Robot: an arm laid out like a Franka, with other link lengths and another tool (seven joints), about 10 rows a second.
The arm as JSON. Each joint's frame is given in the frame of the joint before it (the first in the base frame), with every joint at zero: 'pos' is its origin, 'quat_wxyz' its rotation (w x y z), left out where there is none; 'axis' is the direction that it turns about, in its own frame. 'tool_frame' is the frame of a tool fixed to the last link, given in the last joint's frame.
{
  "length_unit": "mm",
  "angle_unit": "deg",
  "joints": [
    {
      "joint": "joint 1",
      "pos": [
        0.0,
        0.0,
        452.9
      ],
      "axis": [
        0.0,
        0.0,
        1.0
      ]
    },
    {
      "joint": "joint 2",
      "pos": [
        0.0,
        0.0,
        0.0
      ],
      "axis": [
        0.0,
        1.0,
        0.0
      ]
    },
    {
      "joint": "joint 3",
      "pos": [
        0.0,
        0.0,
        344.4
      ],
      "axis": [
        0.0,
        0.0,
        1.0
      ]
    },
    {
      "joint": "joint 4",
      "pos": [
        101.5,
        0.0,
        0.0
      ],
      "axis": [
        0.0,
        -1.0,
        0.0
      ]
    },
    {
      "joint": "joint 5",
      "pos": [
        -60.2,
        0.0,
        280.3
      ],
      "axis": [
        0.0,
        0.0,
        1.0
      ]
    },
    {
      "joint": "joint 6",
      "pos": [
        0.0,
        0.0,
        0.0
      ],
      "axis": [
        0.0,
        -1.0,
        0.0
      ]
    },
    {
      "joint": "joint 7",
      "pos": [
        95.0,
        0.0,
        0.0
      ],
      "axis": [
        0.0,
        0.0,
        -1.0
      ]
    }
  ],
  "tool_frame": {
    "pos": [
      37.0,
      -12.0,
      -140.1
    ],
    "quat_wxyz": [
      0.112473,
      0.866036,
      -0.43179,
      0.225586
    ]
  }
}
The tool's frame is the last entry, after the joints.
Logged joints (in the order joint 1, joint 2, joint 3, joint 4, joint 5, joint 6, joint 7), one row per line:
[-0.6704 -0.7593 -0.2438 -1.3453 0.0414 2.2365 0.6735]
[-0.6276 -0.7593 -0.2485 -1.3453 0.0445 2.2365 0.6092]
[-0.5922 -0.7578 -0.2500 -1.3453 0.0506 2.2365 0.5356]
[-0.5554 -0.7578 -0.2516 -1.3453 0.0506 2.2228 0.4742]
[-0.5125 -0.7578 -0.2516 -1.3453 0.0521 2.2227 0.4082]
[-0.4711 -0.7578 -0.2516 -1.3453 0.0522 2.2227 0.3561]
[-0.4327 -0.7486 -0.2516 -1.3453 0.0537 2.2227 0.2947]
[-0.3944 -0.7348 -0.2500 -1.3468 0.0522 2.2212 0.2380]
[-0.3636 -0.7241 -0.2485 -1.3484 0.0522 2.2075 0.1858]
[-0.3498 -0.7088 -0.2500 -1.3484 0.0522 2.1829 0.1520]
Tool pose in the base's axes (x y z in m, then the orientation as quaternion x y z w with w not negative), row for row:
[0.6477 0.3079 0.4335 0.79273 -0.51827 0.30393 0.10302]
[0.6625 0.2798 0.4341 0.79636 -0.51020 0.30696 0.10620]
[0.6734 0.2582 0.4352 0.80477 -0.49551 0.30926 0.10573]
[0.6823 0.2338 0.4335 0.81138 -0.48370 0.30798 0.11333]
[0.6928 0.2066 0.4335 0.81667 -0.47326 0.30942 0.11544]
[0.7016 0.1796 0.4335 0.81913 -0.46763 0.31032 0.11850]
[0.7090 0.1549 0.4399 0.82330 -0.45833 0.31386 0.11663]
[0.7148 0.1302 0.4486 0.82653 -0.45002 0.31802 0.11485]
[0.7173 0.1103 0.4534 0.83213 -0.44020 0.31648 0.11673]
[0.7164 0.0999 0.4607 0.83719 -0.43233 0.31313 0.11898]
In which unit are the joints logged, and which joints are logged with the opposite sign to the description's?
The joints are logged in radians. Opposite sign: joint 1, joint 2.
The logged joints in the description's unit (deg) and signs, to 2 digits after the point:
[38.41 43.50 -13.97 -77.08 2.37 128.14 38.59]
[35.96 43.50 -14.24 -77.08 2.55 128.14 34.90]
[33.93 43.42 -14.32 -77.08 2.90 128.14 30.69]
[31.82 43.42 -14.42 -77.08 2.90 127.36 27.17]
[29.36 43.42 -14.42 -77.08 2.99 127.35 23.39]
[26.99 43.42 -14.42 -77.08 2.99 127.35 20.40]
[24.79 42.89 -14.42 -77.08 3.08 127.35 16.89]
[22.60 42.10 -14.32 -77.17 2.99 127.27 13.64]
[20.83 41.49 -14.24 -77.26 2.99 126.48 10.65]
[20.04 40.61 -14.32 -77.26 2.99 125.07 8.71]

